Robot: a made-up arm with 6 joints. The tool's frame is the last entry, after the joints.
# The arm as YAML. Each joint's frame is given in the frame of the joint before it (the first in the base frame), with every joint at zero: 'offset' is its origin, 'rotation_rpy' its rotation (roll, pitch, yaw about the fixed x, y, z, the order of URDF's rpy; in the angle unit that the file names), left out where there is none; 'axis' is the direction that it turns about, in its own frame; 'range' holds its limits. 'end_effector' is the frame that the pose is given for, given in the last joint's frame.
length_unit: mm
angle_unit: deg
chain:
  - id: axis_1
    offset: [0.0, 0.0, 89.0]
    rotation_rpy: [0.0, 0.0, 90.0]
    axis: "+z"
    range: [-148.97, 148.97]
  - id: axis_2
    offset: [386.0, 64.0, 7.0]
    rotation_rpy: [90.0, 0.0, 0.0]
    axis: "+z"
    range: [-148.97, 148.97]
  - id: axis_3
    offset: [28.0, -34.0, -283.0]
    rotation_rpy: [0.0, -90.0, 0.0]
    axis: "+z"
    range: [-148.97, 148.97]
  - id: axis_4
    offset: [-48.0, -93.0, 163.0]
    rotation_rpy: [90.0, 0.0, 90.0]
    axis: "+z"
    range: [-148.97, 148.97]
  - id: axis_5
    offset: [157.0, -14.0, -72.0]
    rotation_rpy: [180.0, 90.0, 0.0]
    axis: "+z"
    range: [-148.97, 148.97]
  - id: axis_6
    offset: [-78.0, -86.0, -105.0]
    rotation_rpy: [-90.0, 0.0, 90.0]
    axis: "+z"
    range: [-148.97, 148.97]
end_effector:
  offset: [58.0, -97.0, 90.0]
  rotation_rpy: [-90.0, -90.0, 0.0]
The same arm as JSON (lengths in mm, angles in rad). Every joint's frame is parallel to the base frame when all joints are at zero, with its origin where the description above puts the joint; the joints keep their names.
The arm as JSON. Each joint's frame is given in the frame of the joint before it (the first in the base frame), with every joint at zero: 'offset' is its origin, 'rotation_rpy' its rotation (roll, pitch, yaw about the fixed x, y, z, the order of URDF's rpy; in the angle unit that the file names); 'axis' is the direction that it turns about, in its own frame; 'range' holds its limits. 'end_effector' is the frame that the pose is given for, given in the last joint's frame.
{"length_unit": "mm", "angle_unit": "rad", "chain": [{"id": "axis_1", "offset": [0.0, 0.0, 89.0], "rotation_rpy": [0.0, 0.0, 0.0], "axis": [0.0, 0.0, 1.0], "range": [-2.6, 2.6]}, {"id": "axis_2", "offset": [-64.0, 386.0, 7.0], "rotation_rpy": [0.0, 0.0, 0.0], "axis": [1.0, 0.0, 0.0], "range": [-2.6, 2.6]}, {"id": "axis_3", "offset": [-283.0, 28.0, -34.0], "rotation_rpy": [0.0, 0.0, 0.0], "axis": [0.0, -1.0, 0.0], "range": [-2.6, 2.6]}, {"id": "axis_4", "offset": [-48.0, -163.0, -93.0], "rotation_rpy": [0.0, 0.0, 0.0], "axis": [1.0, 0.0, 0.0], "range": [-2.6, 2.6]}, {"id": "axis_5", "offset": [-72.0, 14.0, 157.0], "rotation_rpy": [0.0, 0.0, 0.0], "axis": [0.0, 0.0, -1.0], "range": [-2.6, 2.6]}, {"id": "axis_6", "offset": [78.0, -86.0, 105.0], "rotation_rpy": [0.0, 0.0, 0.0], "axis": [1.0, 0.0, 0.0], "range": [-2.6, 2.6]}], "end_effector": {"offset": [90.0, 58.0, -97.0], "rotation_rpy": [0.0, 0.0, 0.0]}}
